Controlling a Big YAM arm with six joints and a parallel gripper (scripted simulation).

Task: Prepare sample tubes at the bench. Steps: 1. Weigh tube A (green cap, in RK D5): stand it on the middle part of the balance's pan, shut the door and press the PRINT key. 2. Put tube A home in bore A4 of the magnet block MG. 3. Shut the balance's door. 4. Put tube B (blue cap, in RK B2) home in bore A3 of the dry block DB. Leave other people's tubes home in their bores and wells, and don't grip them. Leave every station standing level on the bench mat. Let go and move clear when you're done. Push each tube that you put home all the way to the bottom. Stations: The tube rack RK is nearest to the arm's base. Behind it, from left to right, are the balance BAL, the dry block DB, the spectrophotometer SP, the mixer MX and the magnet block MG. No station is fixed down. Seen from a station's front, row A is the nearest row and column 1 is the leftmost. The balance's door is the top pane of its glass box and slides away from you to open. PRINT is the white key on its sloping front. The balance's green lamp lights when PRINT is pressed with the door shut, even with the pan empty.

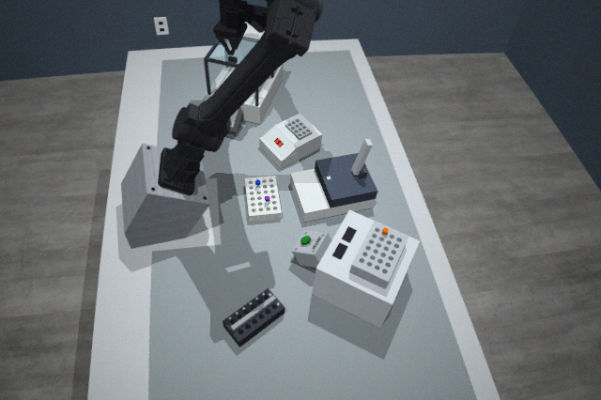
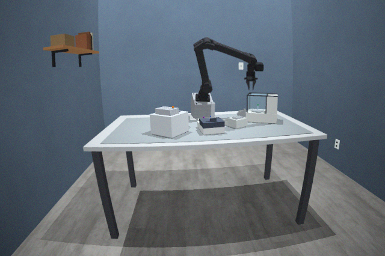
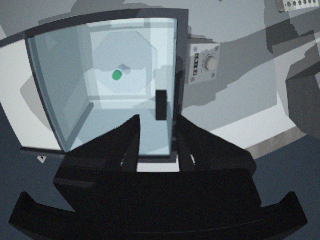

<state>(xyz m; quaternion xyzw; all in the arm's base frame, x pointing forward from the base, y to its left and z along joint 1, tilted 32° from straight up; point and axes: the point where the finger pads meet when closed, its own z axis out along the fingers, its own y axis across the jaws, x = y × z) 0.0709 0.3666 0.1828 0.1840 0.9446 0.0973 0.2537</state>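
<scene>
The balance door is 1 cm ahead of my hand, 2 cm to the left of it and 4 cm below it. Round my hand: white tube rack 8 cm ahead, 36 cm to the right, 23 cm below; dry block DB 17 cm ahead, 16 cm to the right, 22 cm below; tube B 6 cm ahead, 33 cm to the right, 22 cm below.
</scene>
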